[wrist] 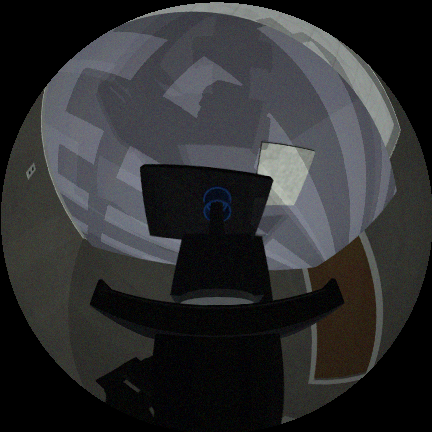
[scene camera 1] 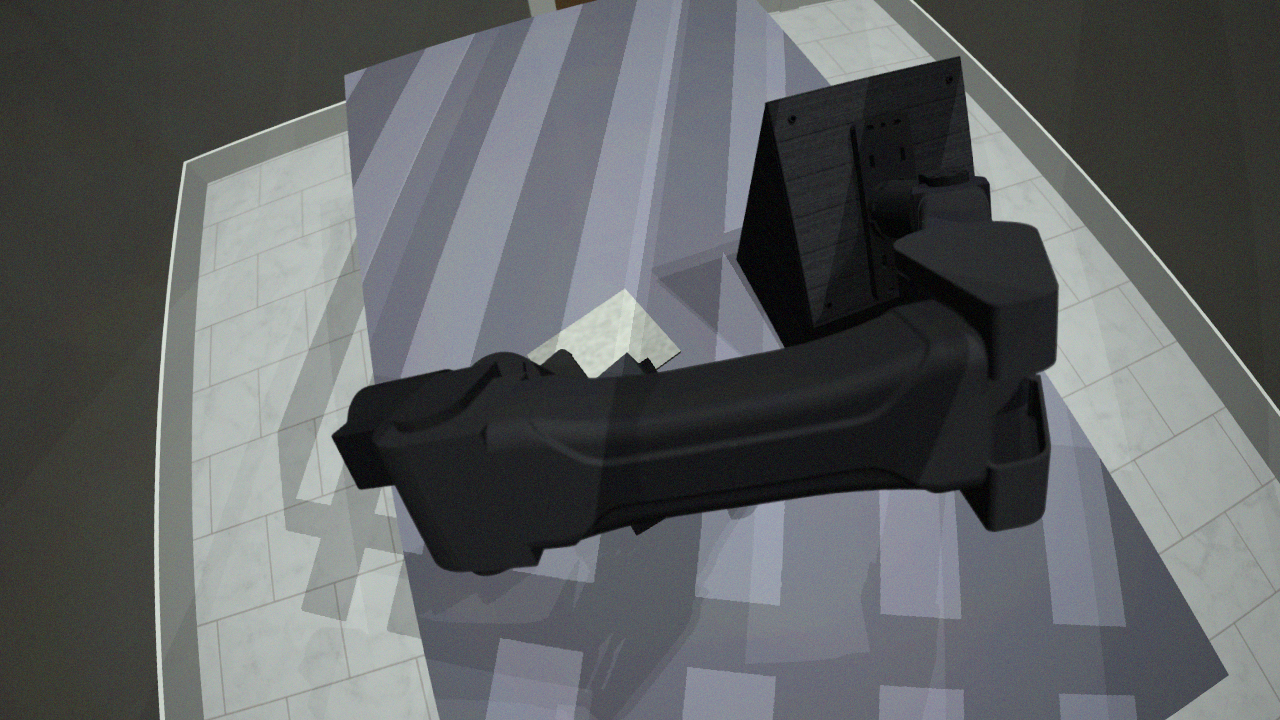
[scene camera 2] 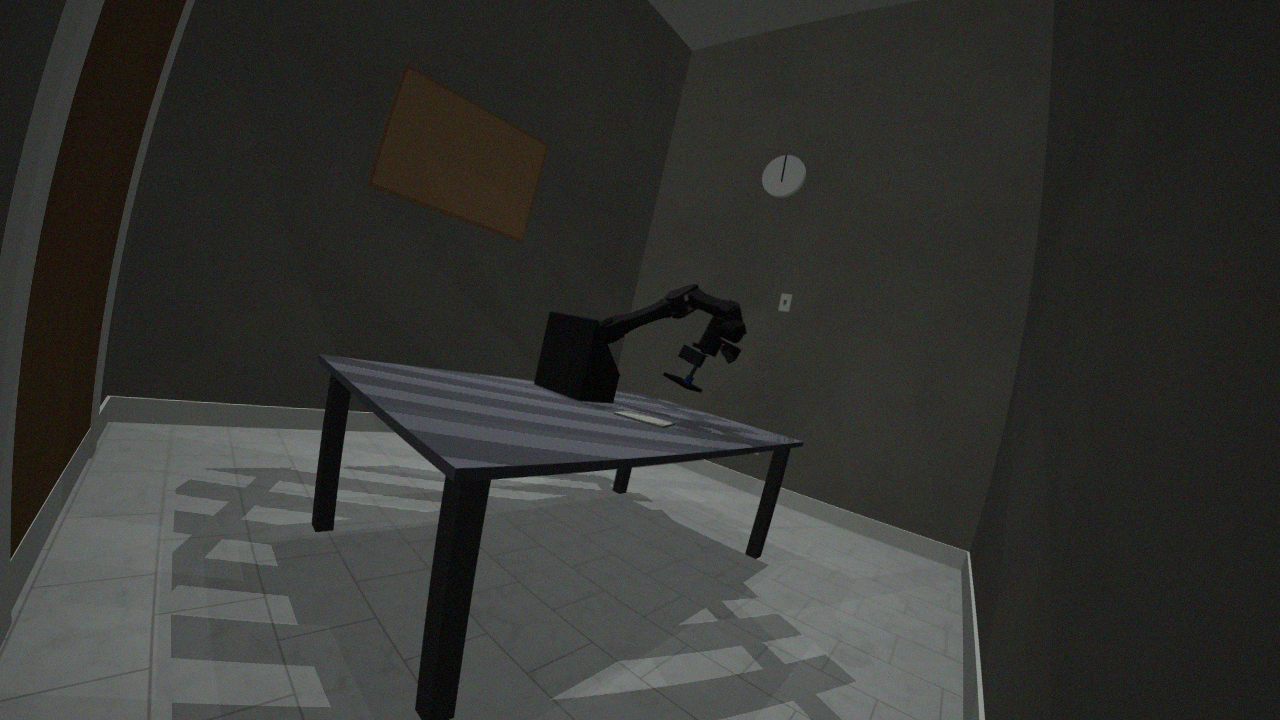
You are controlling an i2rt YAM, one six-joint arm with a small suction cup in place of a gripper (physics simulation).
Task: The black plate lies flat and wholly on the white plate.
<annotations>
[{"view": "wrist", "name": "suction cup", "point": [216,192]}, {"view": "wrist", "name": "black plate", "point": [172,194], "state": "held by the suction cup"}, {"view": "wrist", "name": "white plate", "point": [287,165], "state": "on the table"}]
</annotations>
